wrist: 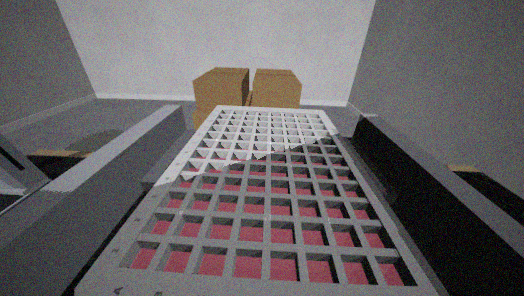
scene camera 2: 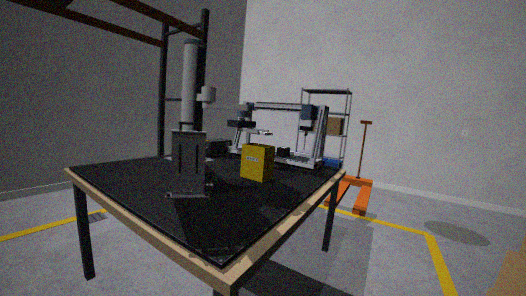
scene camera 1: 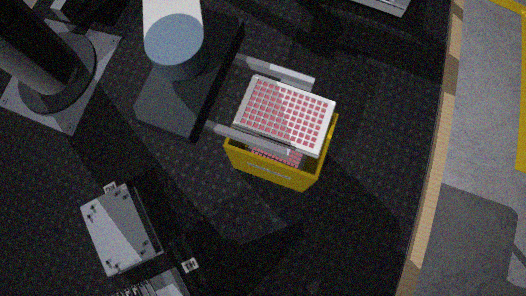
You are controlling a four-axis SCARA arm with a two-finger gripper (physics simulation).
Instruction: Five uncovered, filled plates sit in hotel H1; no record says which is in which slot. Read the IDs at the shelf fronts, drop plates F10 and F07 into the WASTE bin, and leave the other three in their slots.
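Frame: origin at the arm's base, x up, y right, z ahead, level; centimetres.
Seen in the pictures: gripper, fingertip midpoint: [wrist: 269,125] [scene camera 2: 263,131] [scene camera 1: 301,117]; arm's base, link origin: [scene camera 1: 58,73].
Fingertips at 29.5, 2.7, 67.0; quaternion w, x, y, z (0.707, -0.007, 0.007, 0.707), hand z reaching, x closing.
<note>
Offsets run from my fingertips to a thing's top centre, as dx, dy, dz. "spot": to the spot under its first point.
My gripper [scene camera 1: 300,115] [scene camera 2: 263,132] [wrist: 269,125] is shut on an uncovered white plate with red-filled wells {-0.2, -0.1, -2.4} [scene camera 1: 280,107] [wrist: 282,232], its two fingers along the long sides. The held plate is level and hangs above the yellow WASTE bin {-8.3, -0.1, -2.4} [scene camera 1: 300,182] [scene camera 2: 257,165], apart from its rim in scene camera 2. Another red-welled plate {-26.2, +0.3, -2.5} [scene camera 1: 276,156] shows inside the bin, partly hidden by the held plate and a finger. Hotel H1 {spot: -27.5, +34.9, -14.2} [scene camera 1: 172,286] is cut off at the bottom of scene camera 1, beside its H1 label {spot: -28.2, +29.1, -12.1} [scene camera 1: 190,265]. No plate ID is legible.
A grey stand labelled RG {-21.3, +27.4, -28.6} [scene camera 1: 122,230] stands left of H1. The arm's base plate [scene camera 1: 107,47] is at upper left. A grey upright tower {spot: -13.2, +46.3, -7.7} [scene camera 2: 189,162] stands near the table front in scene camera 2. A gantry machine [scene camera 2: 322,137] stands behind the bin. The wooden table edge [scene camera 1: 434,165] is at right.
</note>
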